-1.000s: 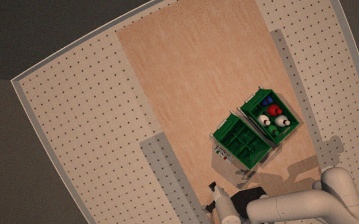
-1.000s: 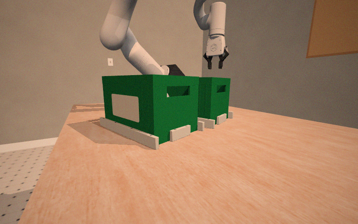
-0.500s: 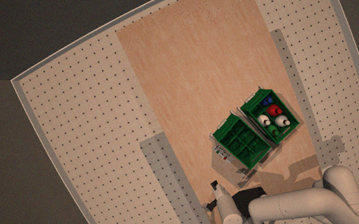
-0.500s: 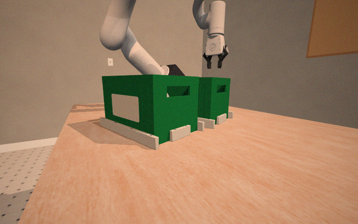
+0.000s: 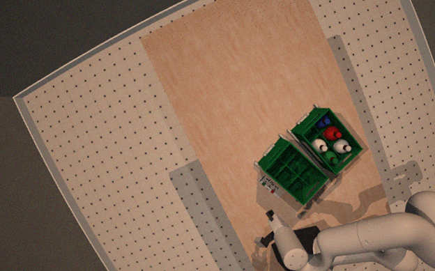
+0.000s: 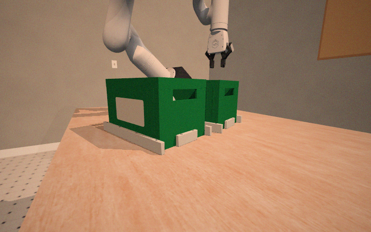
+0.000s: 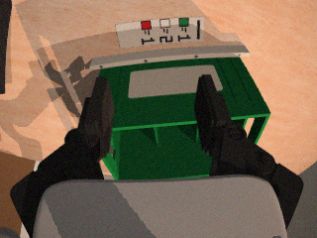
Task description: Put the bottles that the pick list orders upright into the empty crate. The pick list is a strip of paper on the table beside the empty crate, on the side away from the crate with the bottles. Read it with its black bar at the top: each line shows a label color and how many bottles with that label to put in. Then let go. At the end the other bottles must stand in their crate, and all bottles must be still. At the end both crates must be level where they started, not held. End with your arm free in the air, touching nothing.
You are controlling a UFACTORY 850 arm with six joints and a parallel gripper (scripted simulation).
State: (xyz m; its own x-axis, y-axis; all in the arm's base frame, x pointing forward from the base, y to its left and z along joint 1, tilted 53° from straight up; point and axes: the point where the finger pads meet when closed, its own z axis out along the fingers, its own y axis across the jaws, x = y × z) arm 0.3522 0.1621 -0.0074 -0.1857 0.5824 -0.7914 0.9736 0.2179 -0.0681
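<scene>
Right now the green bottle is 40 cm to the right of my hand, 18 cm below it and 3 cm ahead of it. Also, from my hand: red bottle 47 cm to the right, 18 cm below, 13 cm ahead; then pick list 26 cm below, 7 cm to the right, 3 cm ahead; then blue bottle 46 cm to the right, 22 cm ahead, 18 cm below.
</scene>
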